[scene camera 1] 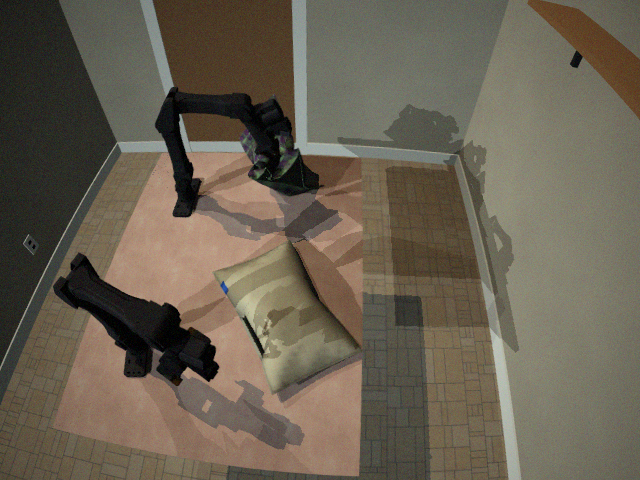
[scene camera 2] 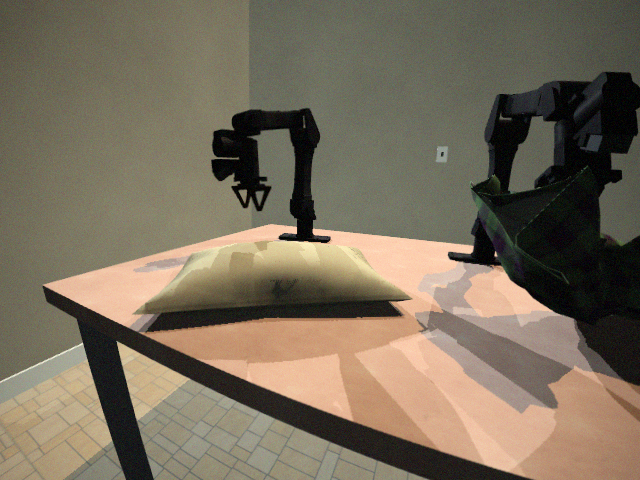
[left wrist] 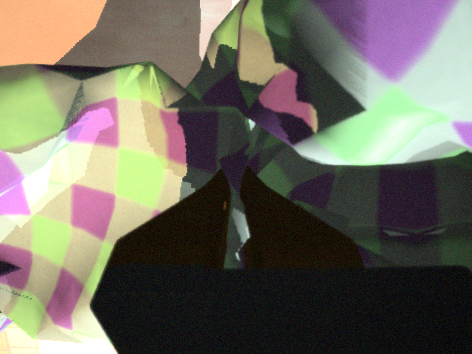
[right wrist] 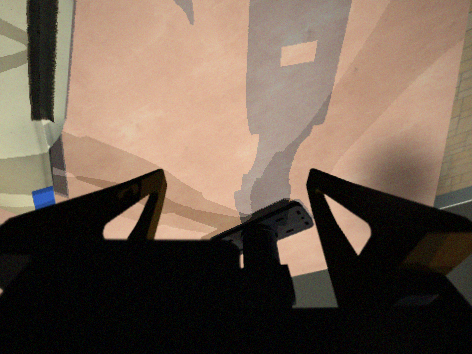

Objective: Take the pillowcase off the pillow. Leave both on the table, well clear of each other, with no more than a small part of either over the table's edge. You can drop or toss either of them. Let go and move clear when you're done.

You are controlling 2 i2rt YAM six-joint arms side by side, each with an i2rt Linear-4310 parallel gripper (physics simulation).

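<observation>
The bare cream-tan pillow (scene camera 1: 289,310) (scene camera 2: 279,279) (right wrist: 15,140) lies flat on the pink table (scene camera 1: 155,248) (scene camera 2: 289,351), one corner at the table's right edge in scene camera 1. The green, purple and cream checked pillowcase (scene camera 1: 292,173) (scene camera 2: 547,248) (left wrist: 140,175) is off the pillow. It hangs bunched from my left gripper (left wrist: 234,170), which is shut on it, above the table's far part in scene camera 1. The cloth hides the fingertips in both scene views. My right gripper (scene camera 2: 252,207) (right wrist: 236,176) is open and empty, raised beside the pillow.
A blue tag (scene camera 1: 223,287) (right wrist: 44,198) is on the pillow's edge. The right arm's base (scene camera 1: 136,363) (scene camera 2: 305,238) and the left arm's base (scene camera 1: 185,205) (scene camera 2: 473,257) stand on the table. A wall is behind the left arm in scene camera 1.
</observation>
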